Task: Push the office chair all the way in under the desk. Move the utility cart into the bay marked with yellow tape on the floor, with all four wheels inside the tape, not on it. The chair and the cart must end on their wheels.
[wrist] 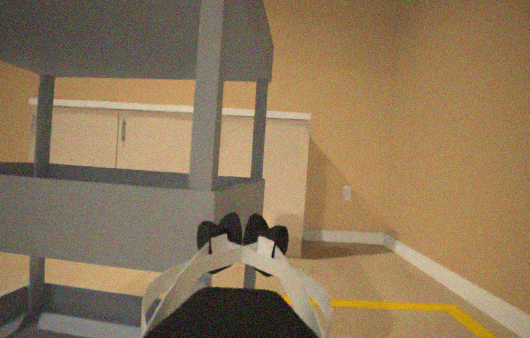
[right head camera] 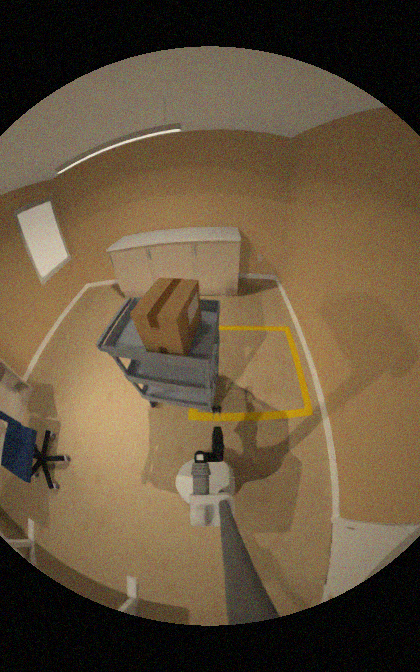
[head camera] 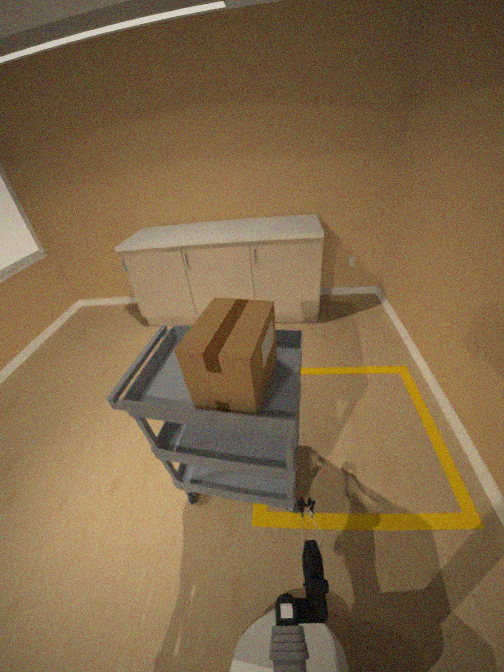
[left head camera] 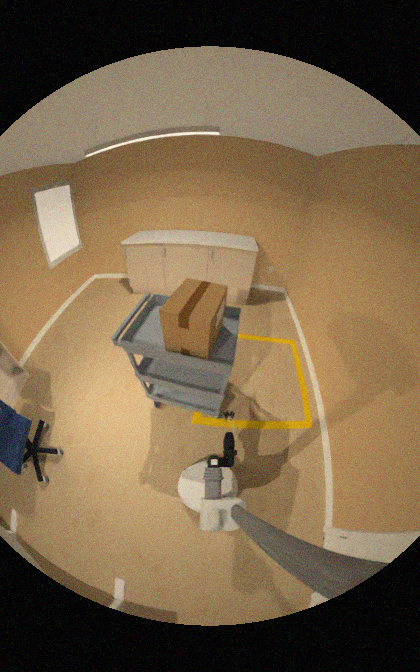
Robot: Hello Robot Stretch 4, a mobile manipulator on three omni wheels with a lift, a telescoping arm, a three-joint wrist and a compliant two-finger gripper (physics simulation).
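Places are measured from the robot's base along level axes (x ahead, y left, z up), in millimetres.
Pixels of known places: gripper, fingertip midpoint: (wrist: 243, 232) (head camera: 305, 497).
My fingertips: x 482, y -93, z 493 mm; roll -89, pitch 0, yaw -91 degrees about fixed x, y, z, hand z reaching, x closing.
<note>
Ahead of a thing's pixels: the offset from my fingertips to its top centre.
The grey three-shelf utility cart (head camera: 217, 458) (left head camera: 175, 372) (right head camera: 170, 375) (wrist: 110, 220) stands upright, overlapping the left part of the yellow tape bay (head camera: 428, 521) (left head camera: 270, 425) (right head camera: 260, 415) (wrist: 390, 304) in the head views. Its near left wheel {dx +204, dy +563, dz -428 mm} (head camera: 192, 497) is outside the tape, to the left; the other wheels are hidden. My gripper (head camera: 307, 507) (left head camera: 228, 415) (right head camera: 216, 409) (wrist: 243, 232) is shut and empty, at the cart's near right corner; contact cannot be told. The blue office chair (left head camera: 12, 440) (right head camera: 20, 450) is partly visible at far left, beside a pale piece of furniture, apparently the desk (left head camera: 9, 372) (right head camera: 10, 387).
A cardboard box {dx +327, dy +221, dz +552 mm} (head camera: 217, 352) (left head camera: 192, 320) (right head camera: 167, 315) sits on the cart's top shelf. A low cabinet (head camera: 219, 276) (left head camera: 187, 270) (right head camera: 175, 265) (wrist: 80, 135) stands against the back wall. A white baseboard (head camera: 444, 401) (wrist: 435, 270) runs along the right wall beside the bay.
</note>
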